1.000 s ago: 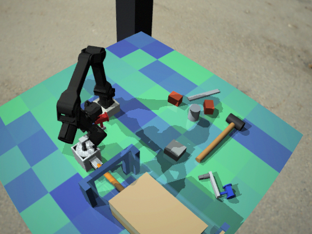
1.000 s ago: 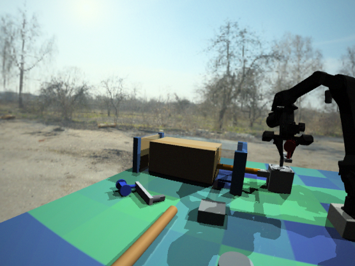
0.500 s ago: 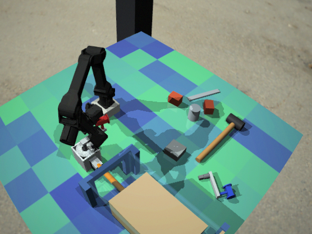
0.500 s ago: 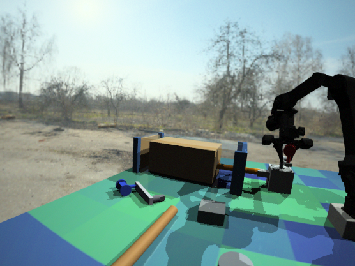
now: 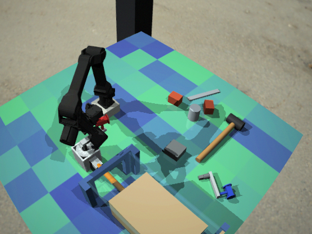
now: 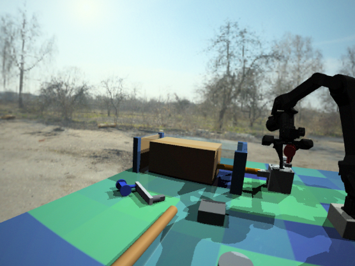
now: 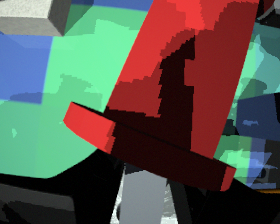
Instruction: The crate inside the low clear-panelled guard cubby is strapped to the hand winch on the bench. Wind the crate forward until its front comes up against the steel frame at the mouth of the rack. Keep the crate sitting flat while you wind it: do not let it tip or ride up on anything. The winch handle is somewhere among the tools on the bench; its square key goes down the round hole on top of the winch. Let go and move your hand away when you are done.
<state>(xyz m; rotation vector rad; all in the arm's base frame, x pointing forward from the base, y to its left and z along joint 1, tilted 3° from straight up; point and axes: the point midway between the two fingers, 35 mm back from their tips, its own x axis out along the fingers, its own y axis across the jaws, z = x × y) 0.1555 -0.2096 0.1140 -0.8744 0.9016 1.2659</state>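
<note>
Now: the red-knobbed crank 20 mm above my gripper tip and 10 mm to the right of it. The rest, counted from my gripper tip: grey winch 90 mm below, 80 mm to the right, 20 mm behind; then red knob 50 mm above, 30 mm to the left; then blue frame 150 mm ahead, 80 mm to the right, 20 mm below.
</note>
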